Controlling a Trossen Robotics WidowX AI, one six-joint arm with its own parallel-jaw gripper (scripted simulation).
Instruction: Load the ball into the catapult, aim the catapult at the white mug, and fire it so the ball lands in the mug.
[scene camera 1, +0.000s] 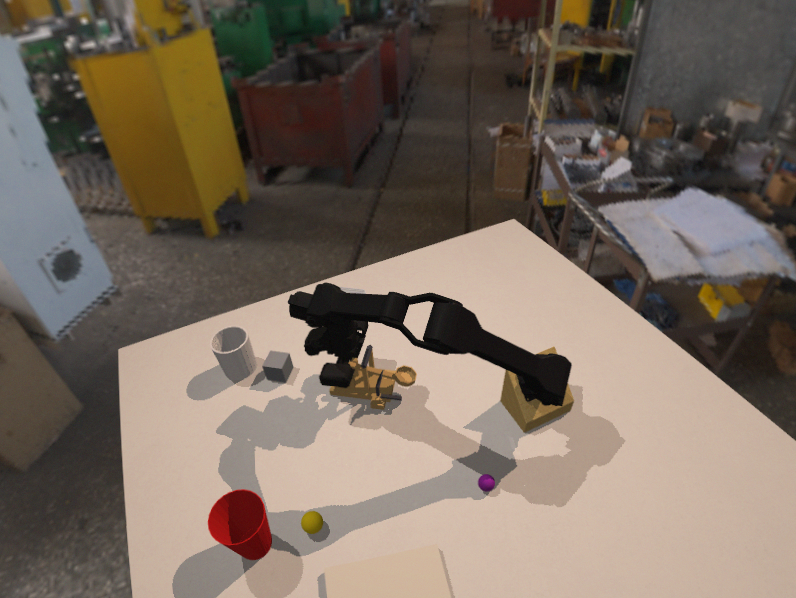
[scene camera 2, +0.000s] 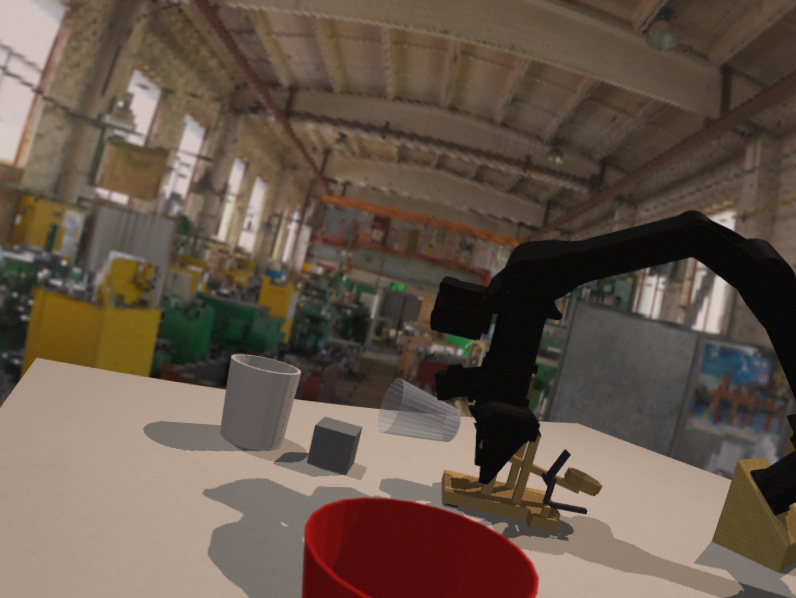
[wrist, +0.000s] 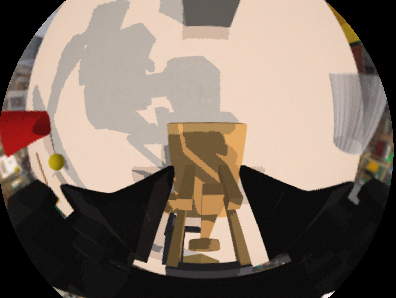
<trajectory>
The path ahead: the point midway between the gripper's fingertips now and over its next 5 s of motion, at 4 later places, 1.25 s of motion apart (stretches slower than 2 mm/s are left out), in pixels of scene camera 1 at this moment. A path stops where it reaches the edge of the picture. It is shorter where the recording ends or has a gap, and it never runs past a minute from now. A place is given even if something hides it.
My gripper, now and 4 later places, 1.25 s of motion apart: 350, 374; 347, 361; 351, 374; 349, 371; 340, 334
</trajectory>
